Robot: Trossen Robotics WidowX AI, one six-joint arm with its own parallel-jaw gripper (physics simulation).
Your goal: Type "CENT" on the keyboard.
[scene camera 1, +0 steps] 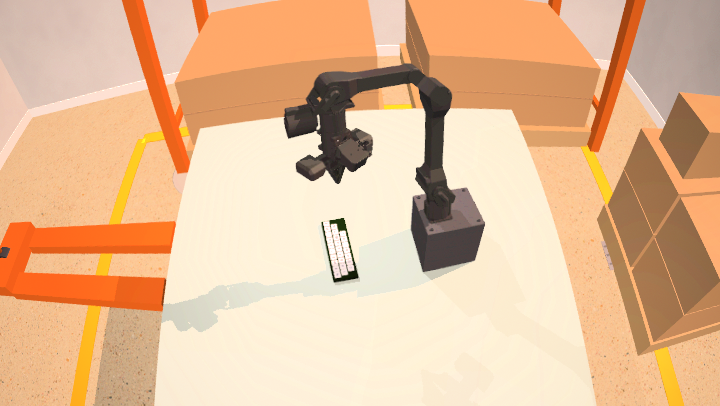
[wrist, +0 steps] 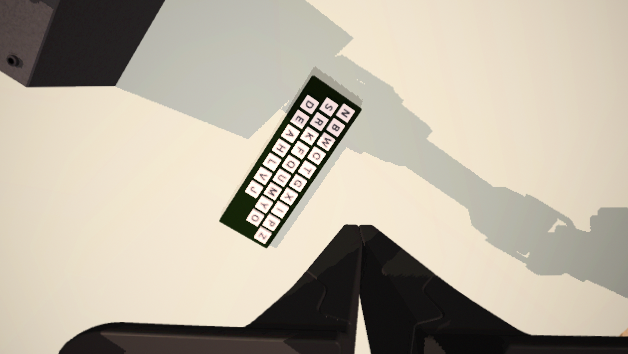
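Seen in the pictures: gripper, between the fingertips: [scene camera 1: 337, 182] [wrist: 357, 238]; arm's base, origin of its link: [scene camera 1: 438, 213].
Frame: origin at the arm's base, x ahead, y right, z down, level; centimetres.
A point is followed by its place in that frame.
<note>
A dark green keyboard [scene camera 1: 339, 250] @(x 26.7, y 5.2, z 15.2 cm) [wrist: 291, 162] @(x 26.7, y 5.5, z 15.1 cm) with white letter keys lies flat on the table, left of the arm's base in the scene view. In the wrist view its rows run slantwise, with the C key [wrist: 316, 156] @(x 28.8, y 3.3, z 15.1 cm), the E key [wrist: 299, 119] @(x 24.6, y 0.7, z 15.0 cm), the N key [wrist: 345, 113] @(x 28.8, y -2.9, z 15.0 cm) and the T key [wrist: 307, 170] @(x 28.8, y 5.3, z 15.0 cm) all readable. My gripper [scene camera 1: 338, 181] @(x 25.5, y 0.7, z -18.0 cm) [wrist: 357, 238] @(x 25.5, y 0.7, z -18.0 cm) is shut with its fingertips together and nothing between them. It hangs above the table, apart from the keyboard. In the wrist view the fingertips are at the lower middle, below and right of the keyboard's Z end.
The arm's box-shaped base [scene camera 1: 448, 237] @(x -0.9, y -7.1, z 1.6 cm) [wrist: 90, 40] @(x 4.8, y 4.4, z 6.9 cm) stands on the white table [scene camera 1: 252, 353] @(x 57.5, y -24.2, z 16.8 cm), right of the keyboard in the scene view. Large boxes [scene camera 1: 282, 45] [scene camera 1: 504, 45] stand behind the table, more boxes [scene camera 1: 650, 221] at the right. Orange forks [scene camera 1: 100, 239] reach the left edge.
</note>
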